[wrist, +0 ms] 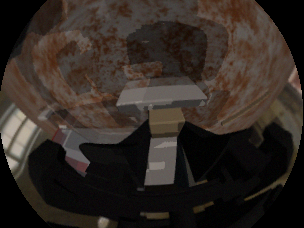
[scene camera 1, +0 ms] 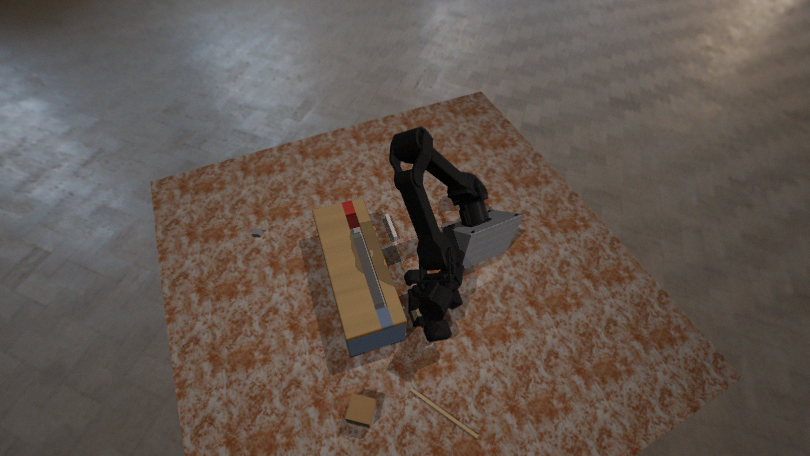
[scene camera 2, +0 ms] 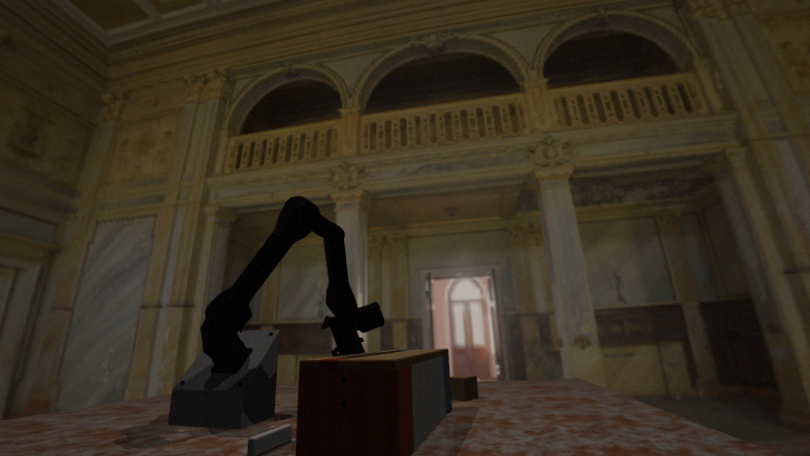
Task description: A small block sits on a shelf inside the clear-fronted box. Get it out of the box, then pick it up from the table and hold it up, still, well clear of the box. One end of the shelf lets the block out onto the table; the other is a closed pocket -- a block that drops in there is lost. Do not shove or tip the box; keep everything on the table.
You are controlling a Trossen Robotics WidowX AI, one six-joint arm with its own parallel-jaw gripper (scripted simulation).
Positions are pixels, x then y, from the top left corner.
Scene:
A box shows in the wrist view (167, 169), in scene camera 1 (371, 314) and in scene camera 2 (396, 395).

